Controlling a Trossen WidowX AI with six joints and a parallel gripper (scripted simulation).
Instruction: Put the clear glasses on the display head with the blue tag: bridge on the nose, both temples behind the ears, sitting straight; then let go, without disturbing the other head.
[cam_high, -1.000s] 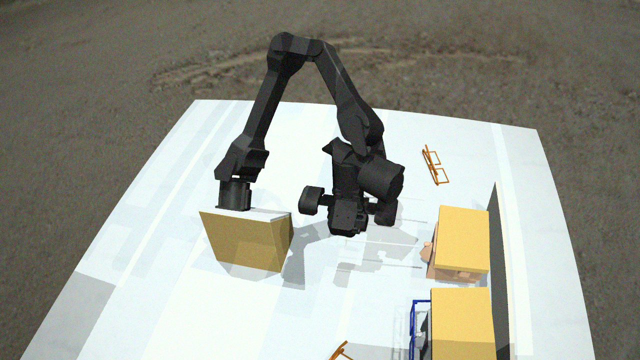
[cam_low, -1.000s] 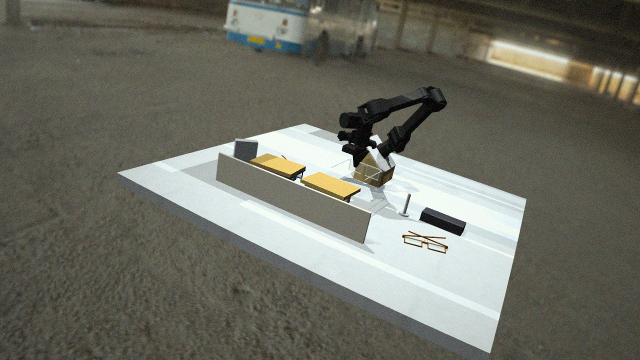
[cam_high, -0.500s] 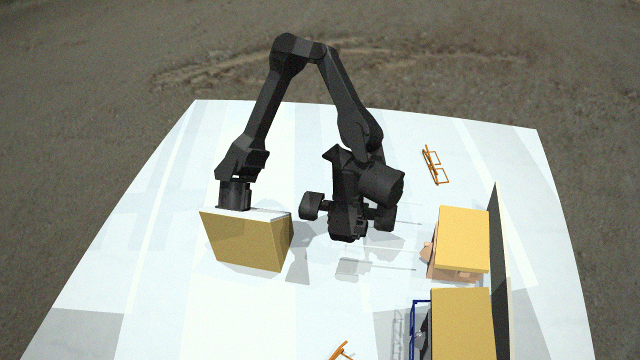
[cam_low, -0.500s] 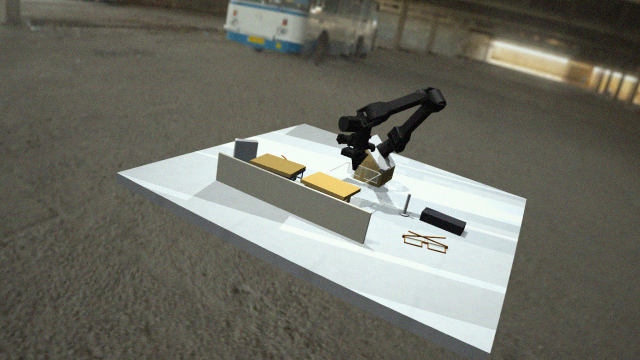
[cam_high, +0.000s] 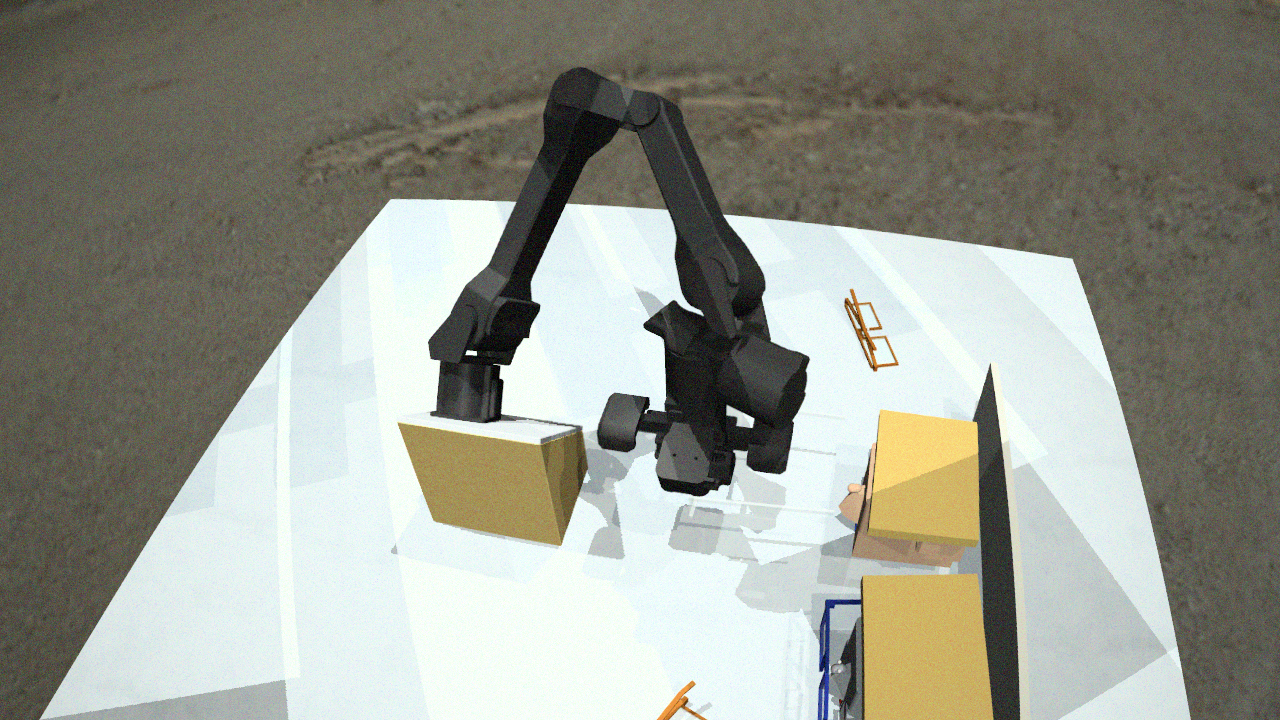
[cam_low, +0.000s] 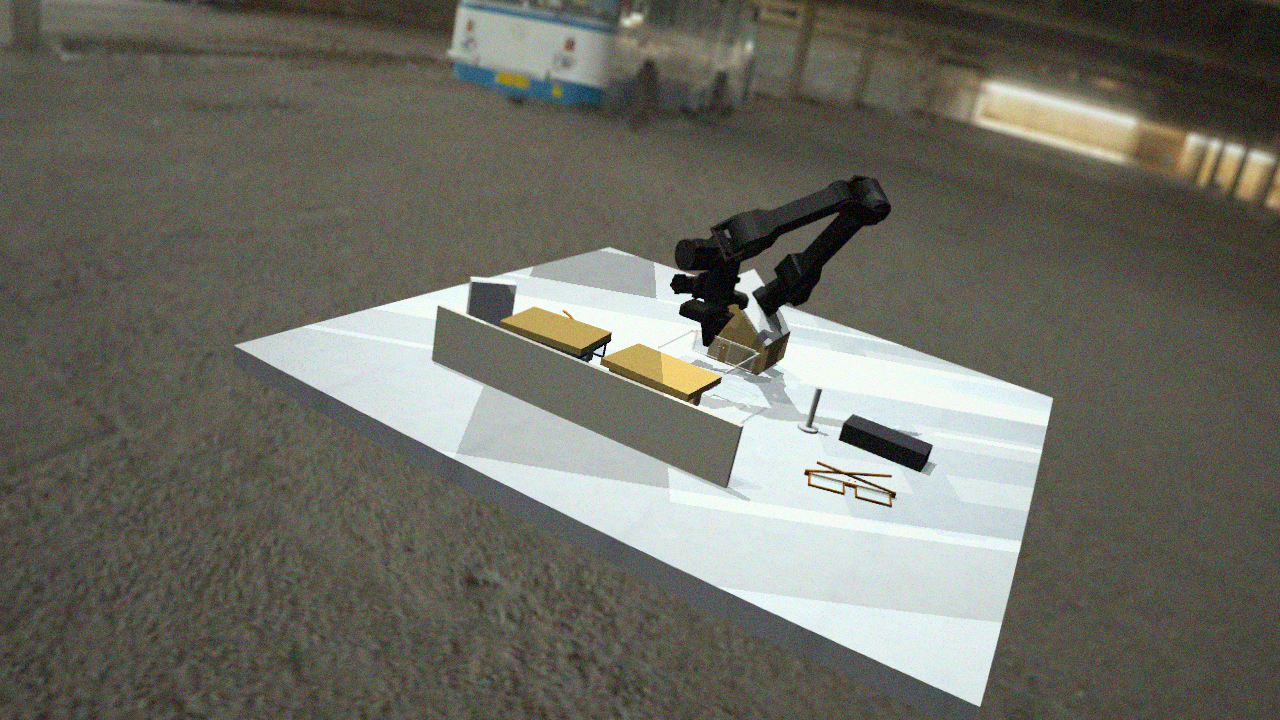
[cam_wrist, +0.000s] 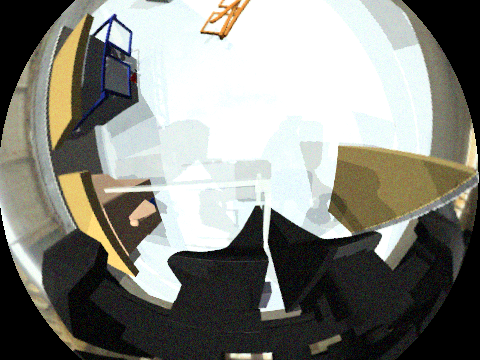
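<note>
Right now my gripper tip is 220 mm short of the skin-coloured display head, 20 mm to the right of it and 20 mm above it. The rest, counted from my gripper tip: post (240 mm to the left, 50 mm below, 30 mm ahead); long upright wall (340 mm ahead, 100 mm to the right, 20 mm below); grey display head (210 mm ahead, 200 mm to the right, 20 mm below).
</note>
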